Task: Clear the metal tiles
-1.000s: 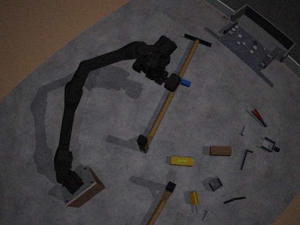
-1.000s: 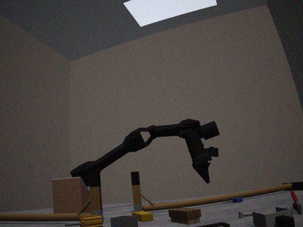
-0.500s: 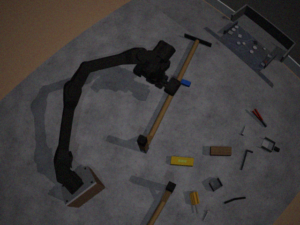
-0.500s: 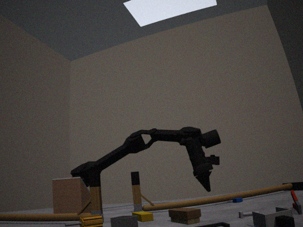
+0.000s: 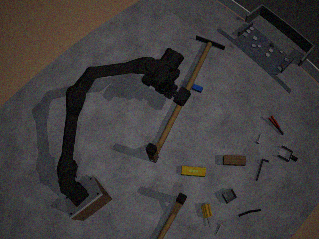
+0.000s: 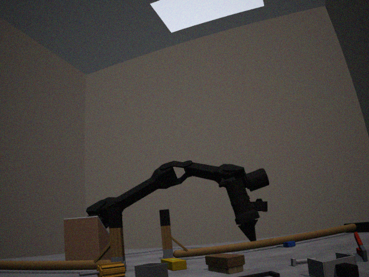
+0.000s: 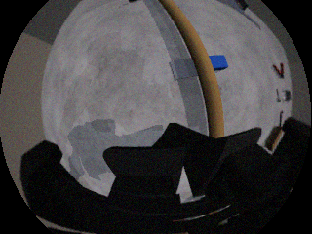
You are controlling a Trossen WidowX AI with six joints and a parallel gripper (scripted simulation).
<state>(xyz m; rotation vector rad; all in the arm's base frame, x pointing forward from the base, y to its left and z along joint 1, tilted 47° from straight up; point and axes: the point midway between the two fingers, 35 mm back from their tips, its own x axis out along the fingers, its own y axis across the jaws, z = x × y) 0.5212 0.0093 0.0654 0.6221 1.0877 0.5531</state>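
The long scraper lies 50 mm to the right of my gripper tip, 50 mm above it and 40 mm ahead of it. Round my gripper tip: grey box 440 mm to the right, 170 mm behind, 10 mm below; yellow block 280 mm to the right, 190 mm behind; hex key 470 mm to the right, 10 mm below, 10 mm ahead.
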